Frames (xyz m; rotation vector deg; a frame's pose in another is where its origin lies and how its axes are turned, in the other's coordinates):
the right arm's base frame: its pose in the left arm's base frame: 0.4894 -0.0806 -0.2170 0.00 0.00 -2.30
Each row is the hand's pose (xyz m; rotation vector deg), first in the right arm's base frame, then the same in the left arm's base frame.
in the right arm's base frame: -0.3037 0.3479 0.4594 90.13 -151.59 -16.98
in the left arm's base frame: 0.1999 0.2792 0.2424 87.17 -153.55 -17.08
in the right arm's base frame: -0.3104 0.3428 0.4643 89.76 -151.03 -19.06
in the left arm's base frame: 0.1930 0.2744 0.2473 86.83 -153.01 -19.18
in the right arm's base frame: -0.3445 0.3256 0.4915 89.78 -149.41 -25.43
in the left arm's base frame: 0.1582 0.2586 0.2745 86.92 -151.45 -25.59
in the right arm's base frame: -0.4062 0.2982 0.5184 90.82 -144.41 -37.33
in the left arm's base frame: 0.0955 0.2337 0.3014 88.13 -146.59 -37.59
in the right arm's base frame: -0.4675 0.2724 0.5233 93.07 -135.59 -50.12
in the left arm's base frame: 0.0332 0.2103 0.3063 90.65 -137.91 -50.53
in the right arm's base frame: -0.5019 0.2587 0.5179 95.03 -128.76 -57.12
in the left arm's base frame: -0.0017 0.1980 0.3009 92.79 -131.16 -57.64
